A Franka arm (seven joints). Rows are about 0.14 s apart.
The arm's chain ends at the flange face. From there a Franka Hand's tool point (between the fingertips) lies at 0.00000 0.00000 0.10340 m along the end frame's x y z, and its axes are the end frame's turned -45 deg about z.
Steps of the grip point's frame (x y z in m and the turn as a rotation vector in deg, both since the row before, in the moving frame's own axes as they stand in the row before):
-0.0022, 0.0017, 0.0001, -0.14, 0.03, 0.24
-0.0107, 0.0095, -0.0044, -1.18, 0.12, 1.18
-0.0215, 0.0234, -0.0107, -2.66, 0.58, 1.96
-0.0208, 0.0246, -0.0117, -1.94, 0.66, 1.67
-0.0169, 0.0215, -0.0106, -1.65, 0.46, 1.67
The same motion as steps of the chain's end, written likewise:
-0.0006, 0.0026, 0.0001, -0.08, 0.12, 0.24
-0.0025, 0.0129, -0.0044, -0.75, 0.92, 1.18
-0.0027, 0.0290, -0.0106, -1.47, 2.29, 1.96
-0.0006, 0.0304, -0.0116, -0.91, 1.84, 1.67
0.0006, 0.0256, -0.0106, -0.84, 1.49, 1.67

